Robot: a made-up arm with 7 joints.
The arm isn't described. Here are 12 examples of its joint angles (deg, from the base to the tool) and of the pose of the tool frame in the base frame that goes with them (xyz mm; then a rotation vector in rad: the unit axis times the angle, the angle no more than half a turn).
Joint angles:
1: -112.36 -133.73 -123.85 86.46 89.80 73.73 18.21
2: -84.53 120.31 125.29 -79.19 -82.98 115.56 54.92
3: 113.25 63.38 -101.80 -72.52 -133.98 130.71 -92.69
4: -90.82 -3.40 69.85 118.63 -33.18 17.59 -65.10
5: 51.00 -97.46 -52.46 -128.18 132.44 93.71 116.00
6: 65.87 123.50 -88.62 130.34 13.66 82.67 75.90
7: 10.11 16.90 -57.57 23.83 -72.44 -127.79 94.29
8: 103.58 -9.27 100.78 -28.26 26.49 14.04 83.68
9: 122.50 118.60 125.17 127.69 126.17 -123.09 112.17
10: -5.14 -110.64 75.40 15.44 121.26 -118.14 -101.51
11: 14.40 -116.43 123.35 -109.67 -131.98 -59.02 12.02
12: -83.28 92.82 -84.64 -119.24 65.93 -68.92 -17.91
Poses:
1: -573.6 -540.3 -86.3 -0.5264 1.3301 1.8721
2: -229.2 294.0 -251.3 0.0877 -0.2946 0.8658
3: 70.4 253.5 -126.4 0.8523 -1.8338 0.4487
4: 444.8 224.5 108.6 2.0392 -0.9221 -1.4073
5: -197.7 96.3 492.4 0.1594 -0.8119 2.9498
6: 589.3 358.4 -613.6 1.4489 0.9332 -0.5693
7: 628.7 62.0 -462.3 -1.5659 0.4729 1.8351
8: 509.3 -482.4 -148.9 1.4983 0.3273 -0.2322
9: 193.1 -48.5 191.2 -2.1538 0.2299 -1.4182
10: -656.4 43.4 539.9 -0.6039 -1.9262 2.0414
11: -752.7 597.4 75.4 1.6317 1.1792 1.5700
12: 81.7 67.2 -80.6 1.5696 -1.8026 0.9784
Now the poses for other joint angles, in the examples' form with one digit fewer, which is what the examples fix.
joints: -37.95 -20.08 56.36 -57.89 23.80 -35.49 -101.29
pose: 193 621 71 1.807 -0.607 0.909
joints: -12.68 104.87 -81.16 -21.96 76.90 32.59 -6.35
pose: -74 342 -1020 -1.797 0.030 2.339
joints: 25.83 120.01 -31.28 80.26 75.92 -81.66 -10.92
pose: 112 204 -677 -0.391 1.034 1.758
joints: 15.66 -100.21 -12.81 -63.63 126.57 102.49 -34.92
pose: -328 576 946 1.953 1.536 0.870
